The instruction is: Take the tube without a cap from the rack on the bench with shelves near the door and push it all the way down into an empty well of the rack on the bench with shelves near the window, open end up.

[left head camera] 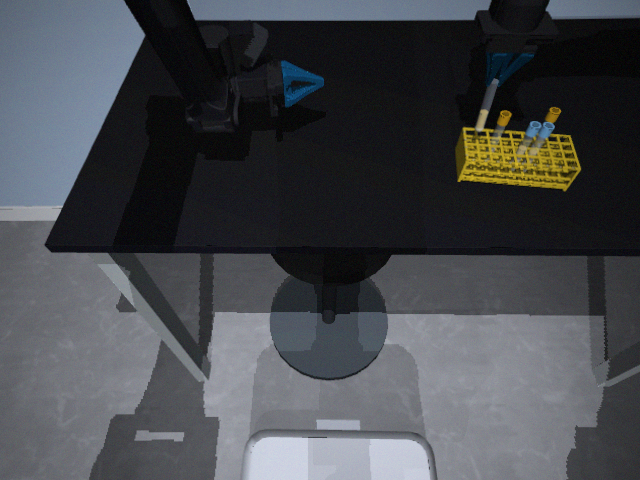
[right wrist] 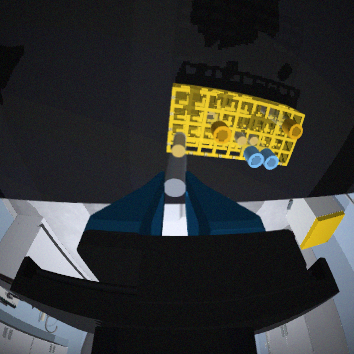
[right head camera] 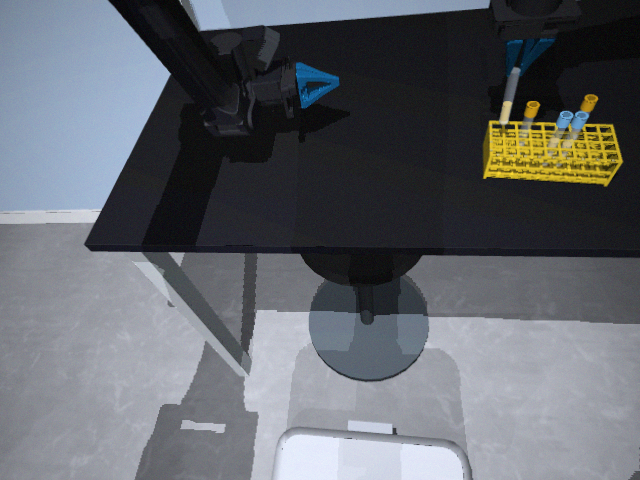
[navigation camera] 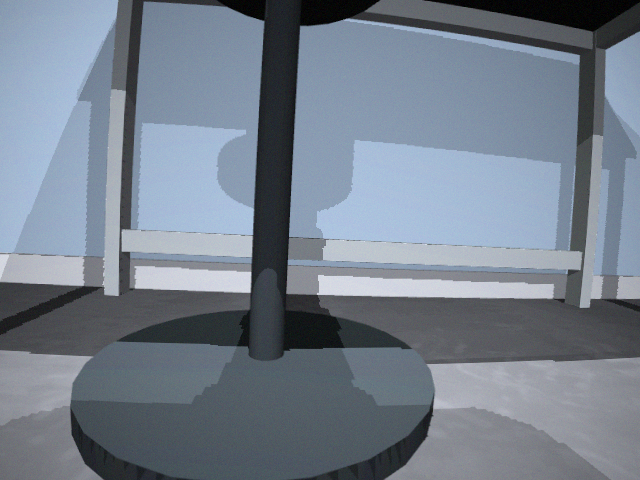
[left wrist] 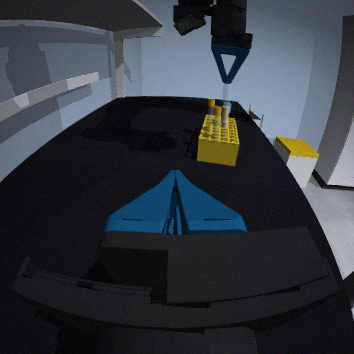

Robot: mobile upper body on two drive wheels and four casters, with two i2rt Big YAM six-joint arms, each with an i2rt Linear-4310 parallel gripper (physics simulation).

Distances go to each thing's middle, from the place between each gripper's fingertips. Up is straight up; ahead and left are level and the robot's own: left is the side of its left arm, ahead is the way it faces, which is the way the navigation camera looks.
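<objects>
The clear uncapped tube (right wrist: 174,181) is 40 mm below my right hand. As for my left hand, it is 28 cm to the left of the tube and also 7 cm past it.
</objects>
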